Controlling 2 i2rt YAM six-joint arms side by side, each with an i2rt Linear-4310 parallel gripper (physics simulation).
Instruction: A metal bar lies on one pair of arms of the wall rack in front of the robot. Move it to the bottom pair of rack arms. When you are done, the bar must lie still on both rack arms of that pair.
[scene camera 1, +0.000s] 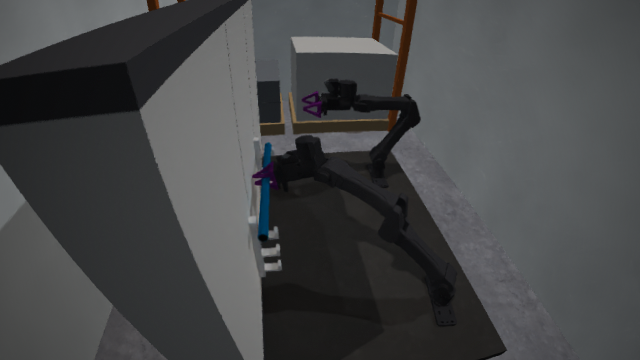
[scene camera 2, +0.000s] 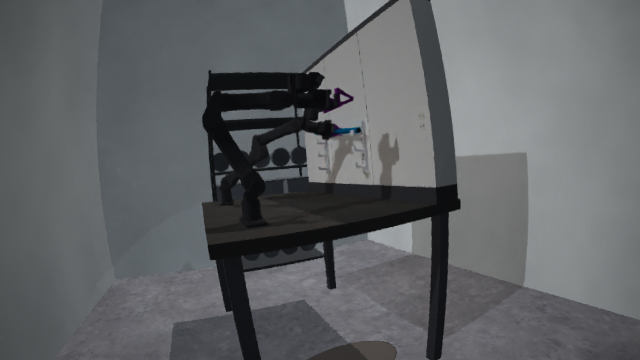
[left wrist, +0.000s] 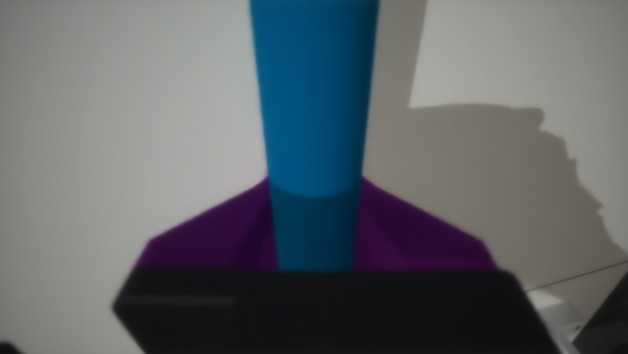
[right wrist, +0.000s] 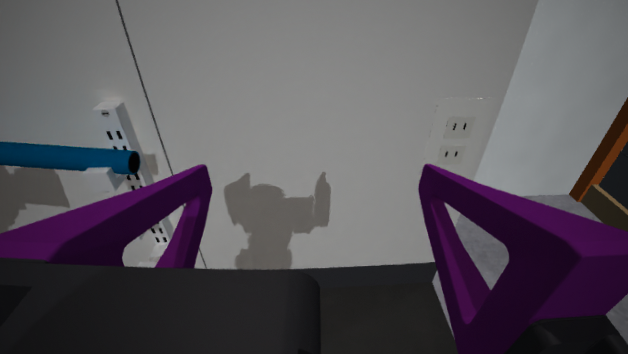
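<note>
The blue metal bar (scene camera 1: 264, 210) (scene camera 2: 350, 130) (left wrist: 315, 100) (right wrist: 65, 156) is roughly level, close to the wall at the height of the top rack arms. In the right wrist view its end is just above a rack arm (right wrist: 97, 176); whether they touch is unclear. My left gripper (scene camera 1: 265, 176) (scene camera 2: 335, 131) (left wrist: 315, 176) is shut on the bar between its ends. My right gripper (scene camera 1: 305, 104) (scene camera 2: 345, 101) (right wrist: 315, 176) is open and empty, higher up and away from the bar. The white wall rack (scene camera 1: 258, 255) (scene camera 2: 365, 150) has a bottom arm (scene camera 1: 272, 267) (scene camera 2: 362, 168) below the bar.
The white wall panel (scene camera 1: 200, 175) (scene camera 2: 395, 75) (right wrist: 320, 100) stands directly behind the rack. The dark table (scene camera 1: 320, 310) (scene camera 2: 300, 215) lies below the arms. Middle rack arms (scene camera 1: 271, 252) stick out between the bar and the bottom arms. A large pale box (scene camera 1: 345, 80) stands beyond the table.
</note>
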